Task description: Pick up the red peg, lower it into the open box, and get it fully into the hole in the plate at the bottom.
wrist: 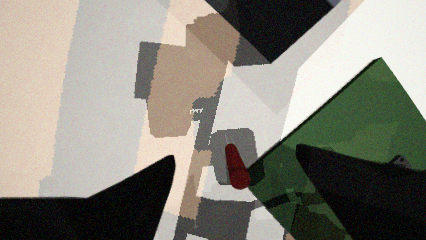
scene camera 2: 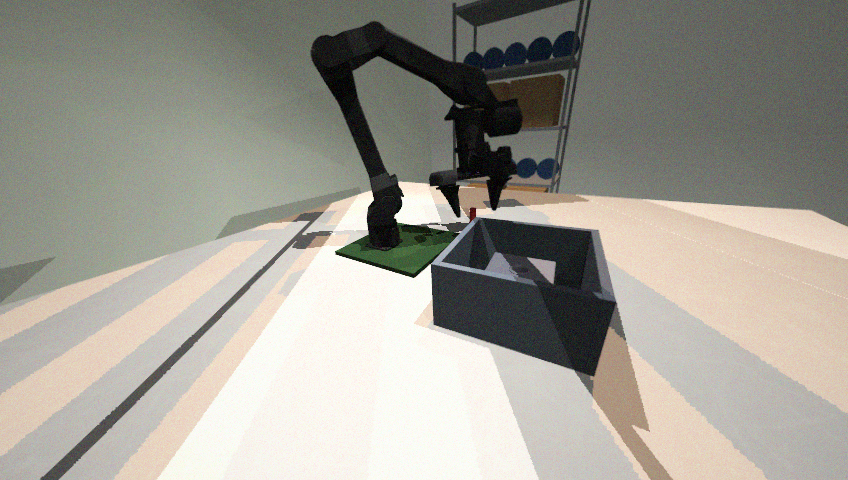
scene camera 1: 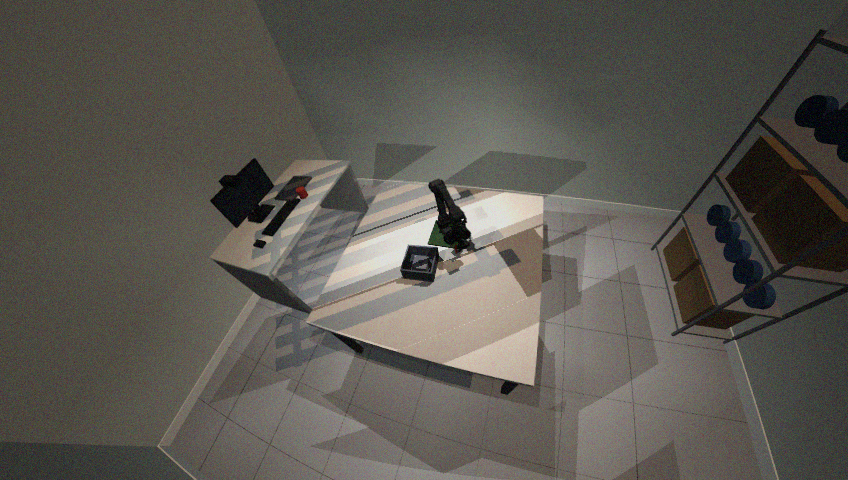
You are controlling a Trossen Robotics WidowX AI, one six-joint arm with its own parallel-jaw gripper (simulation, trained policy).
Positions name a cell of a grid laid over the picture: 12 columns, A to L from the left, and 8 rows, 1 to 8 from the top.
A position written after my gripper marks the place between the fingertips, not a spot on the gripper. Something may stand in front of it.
I see my gripper (scene camera 2: G4), a dark box (scene camera 2: I6) and a red peg (wrist: G6).
The dark box shows as well in scene camera 1 (scene camera 1: G5). My gripper shows as well in the wrist view (wrist: G6).
